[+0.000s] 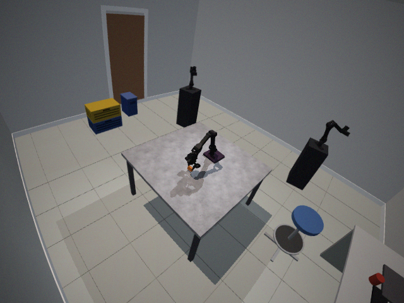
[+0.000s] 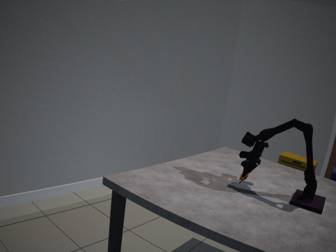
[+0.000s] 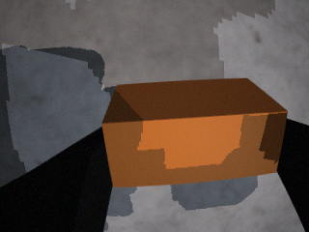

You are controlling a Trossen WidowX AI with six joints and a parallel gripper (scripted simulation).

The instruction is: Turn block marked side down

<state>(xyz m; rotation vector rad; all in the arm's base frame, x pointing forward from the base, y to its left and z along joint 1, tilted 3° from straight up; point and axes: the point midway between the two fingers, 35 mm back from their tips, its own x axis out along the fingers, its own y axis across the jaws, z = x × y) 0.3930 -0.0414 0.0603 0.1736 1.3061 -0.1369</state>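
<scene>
My gripper tip is now right at the orange block.
</scene>
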